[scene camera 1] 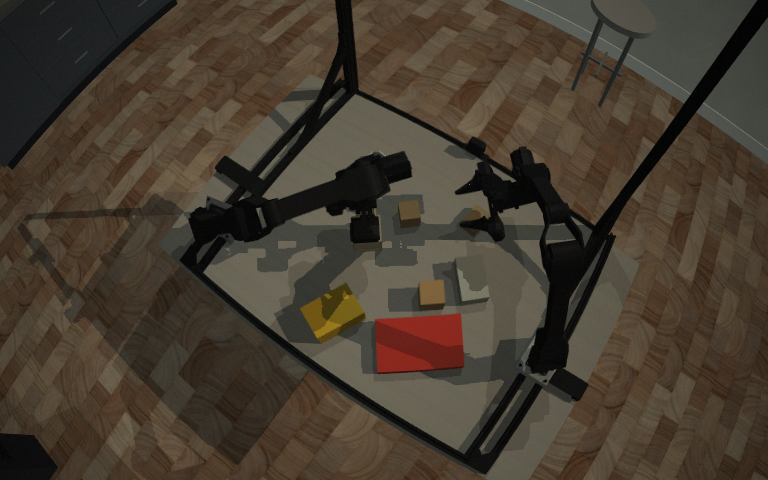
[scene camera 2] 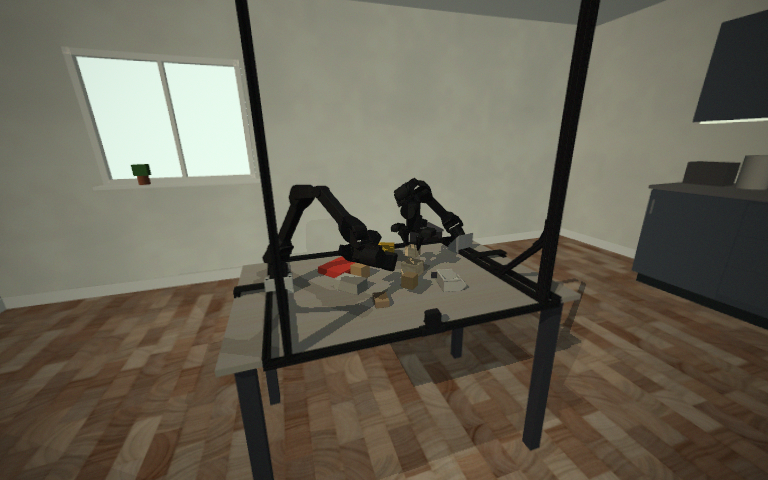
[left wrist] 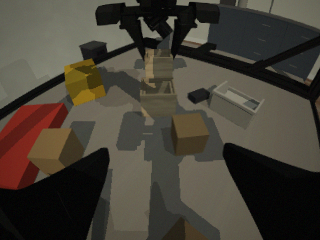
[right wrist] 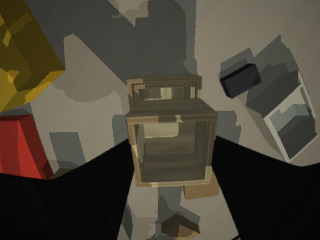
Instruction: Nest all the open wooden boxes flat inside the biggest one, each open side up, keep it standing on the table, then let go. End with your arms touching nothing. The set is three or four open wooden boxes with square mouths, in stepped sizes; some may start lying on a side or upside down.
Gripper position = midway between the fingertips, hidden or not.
In view: my left gripper (scene camera 1: 457, 209), my right gripper (scene camera 1: 365, 218) and a red block (scene camera 1: 413, 344).
My left gripper also shows in the left wrist view (left wrist: 167, 152). My right gripper is seen too in scene camera 2 (scene camera 2: 412, 249), in the left wrist view (left wrist: 158, 60) and in the right wrist view (right wrist: 171, 142).
